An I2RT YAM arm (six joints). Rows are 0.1 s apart.
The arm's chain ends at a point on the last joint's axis. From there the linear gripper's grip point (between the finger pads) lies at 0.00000 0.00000 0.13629 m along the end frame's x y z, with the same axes.
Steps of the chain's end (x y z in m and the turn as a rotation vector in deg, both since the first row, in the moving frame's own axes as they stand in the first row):
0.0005 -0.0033 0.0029 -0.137 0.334 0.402
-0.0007 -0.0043 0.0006 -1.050 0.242 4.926
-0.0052 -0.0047 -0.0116 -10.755 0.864 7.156
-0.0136 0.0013 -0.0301 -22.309 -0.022 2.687
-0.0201 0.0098 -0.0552 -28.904 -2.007 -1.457
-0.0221 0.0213 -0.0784 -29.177 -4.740 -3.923
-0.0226 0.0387 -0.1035 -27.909 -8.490 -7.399
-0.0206 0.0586 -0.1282 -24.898 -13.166 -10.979
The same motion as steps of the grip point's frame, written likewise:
0.0013 -0.0030 0.0029 -0.137 0.334 0.402
-0.0002 -0.0018 0.0006 -1.050 0.242 4.926
-0.0048 0.0208 -0.0140 -10.755 0.864 7.156
-0.0149 0.0530 -0.0403 -22.309 -0.022 2.687
-0.0238 0.0757 -0.0723 -28.904 -2.007 -1.457
-0.0306 0.0880 -0.0961 -29.177 -4.740 -3.923
-0.0377 0.1034 -0.1208 -27.909 -8.490 -7.399
-0.0449 0.1180 -0.1443 -24.898 -13.166 -10.979

